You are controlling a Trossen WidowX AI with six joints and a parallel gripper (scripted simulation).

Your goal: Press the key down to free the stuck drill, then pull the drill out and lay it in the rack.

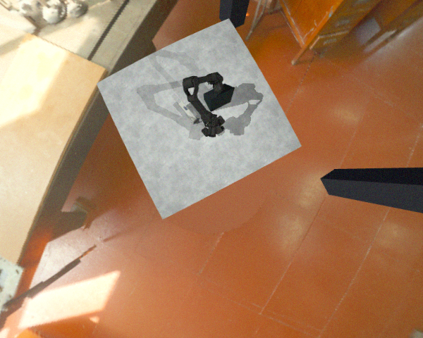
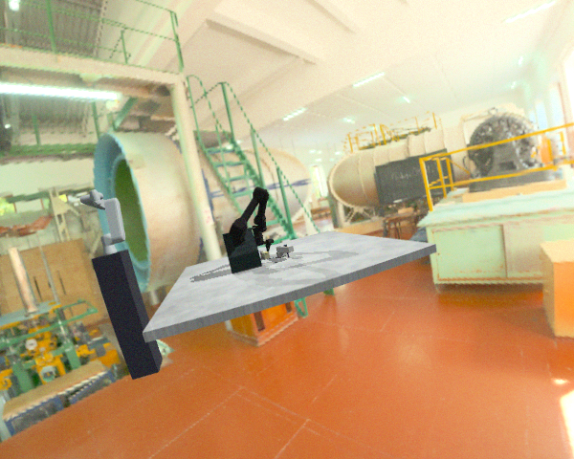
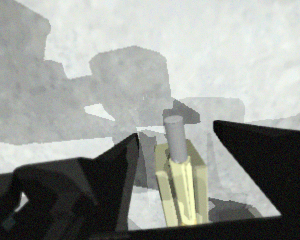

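Right now the drill is 4 cm to the right of my gripper tip and 3 cm above it. From my gripper tip the other things lie so: small fixture 20 cm to the right, 11 cm ahead, 4 cm above.
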